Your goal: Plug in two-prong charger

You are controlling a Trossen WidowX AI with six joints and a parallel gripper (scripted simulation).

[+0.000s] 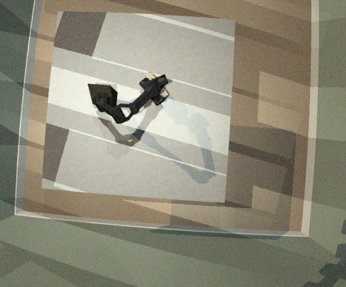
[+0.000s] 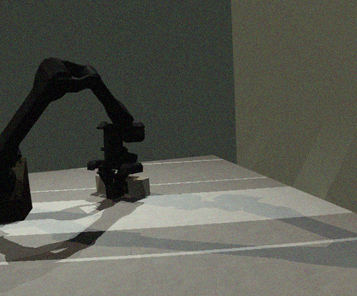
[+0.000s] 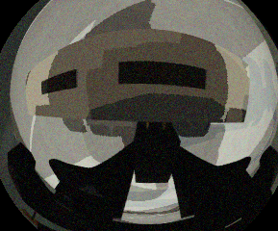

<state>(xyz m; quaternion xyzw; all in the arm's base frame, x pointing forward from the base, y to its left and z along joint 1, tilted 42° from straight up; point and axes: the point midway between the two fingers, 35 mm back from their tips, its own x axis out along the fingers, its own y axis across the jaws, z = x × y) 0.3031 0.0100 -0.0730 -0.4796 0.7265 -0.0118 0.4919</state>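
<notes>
Right now my gripper tip is 10 mm to the right of the two-prong charger, 10 mm below it and 10 mm short of it.
</notes>
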